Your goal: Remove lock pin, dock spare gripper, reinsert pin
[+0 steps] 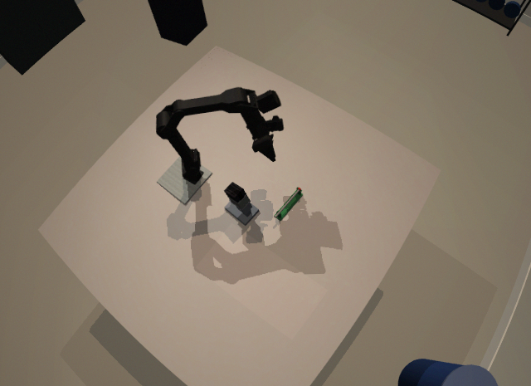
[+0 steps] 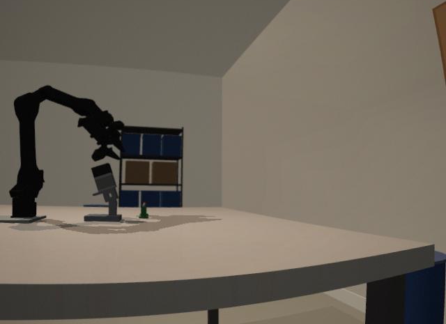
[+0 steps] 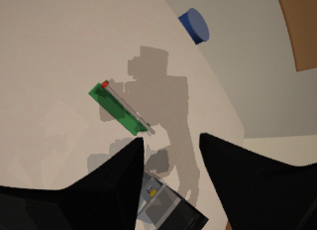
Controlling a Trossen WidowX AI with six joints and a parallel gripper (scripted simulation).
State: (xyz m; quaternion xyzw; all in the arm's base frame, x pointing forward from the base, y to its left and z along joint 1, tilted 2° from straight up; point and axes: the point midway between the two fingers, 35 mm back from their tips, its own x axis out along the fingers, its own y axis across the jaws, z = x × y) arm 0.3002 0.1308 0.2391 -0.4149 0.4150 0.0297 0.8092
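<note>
The green cradle is 200 mm below my gripper tip, 80 mm ahead of it and 40 mm to the right of it. Also, from my gripper tip: spare gripper (150 mm to the right, 100 mm below, 60 mm behind); grey mount (180 mm below, 150 mm to the right, 60 mm behind).
</note>
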